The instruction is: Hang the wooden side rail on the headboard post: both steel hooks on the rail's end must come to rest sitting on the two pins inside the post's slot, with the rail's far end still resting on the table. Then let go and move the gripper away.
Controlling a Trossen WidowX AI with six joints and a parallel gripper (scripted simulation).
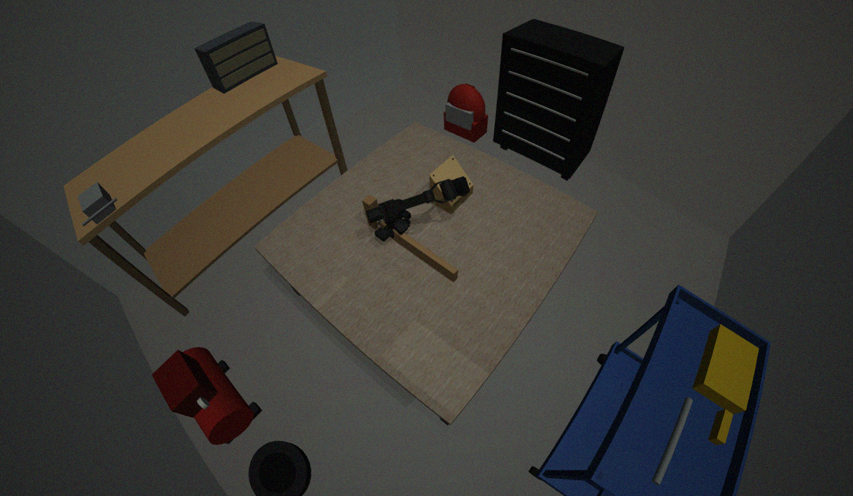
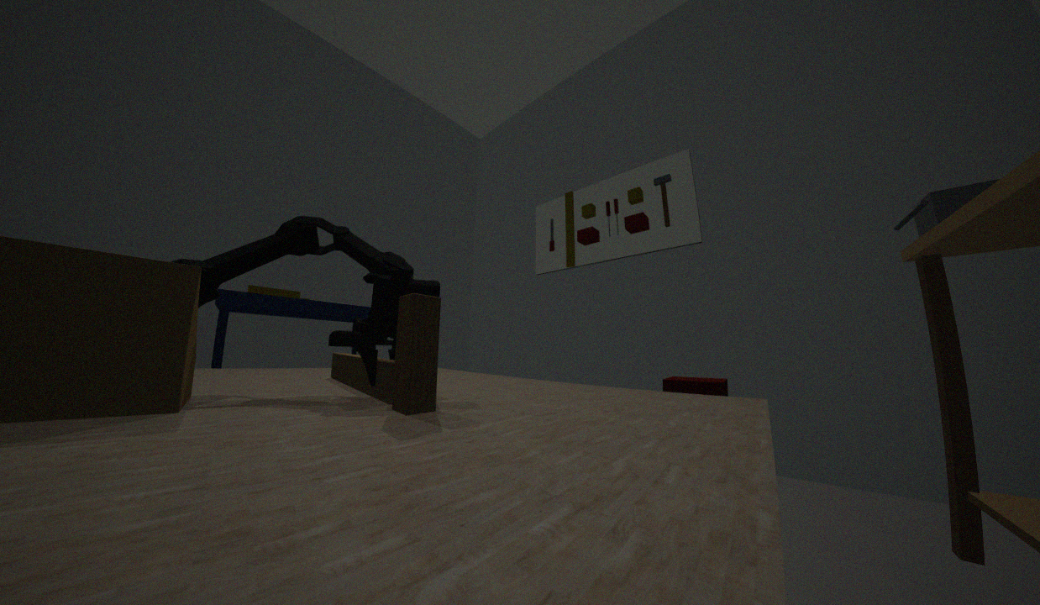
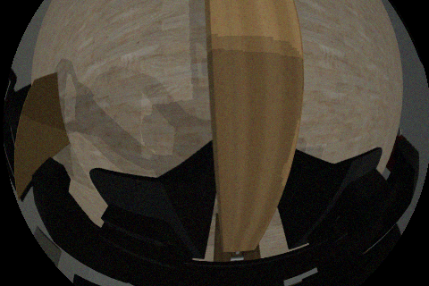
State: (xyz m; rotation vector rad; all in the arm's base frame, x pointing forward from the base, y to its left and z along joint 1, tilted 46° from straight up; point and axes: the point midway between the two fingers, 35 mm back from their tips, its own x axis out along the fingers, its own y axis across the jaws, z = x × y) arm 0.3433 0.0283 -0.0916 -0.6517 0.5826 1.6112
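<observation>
Now: gripper tip 14 cm to the left of the post, 6 cm below it and 1 cm short of it.
</observation>
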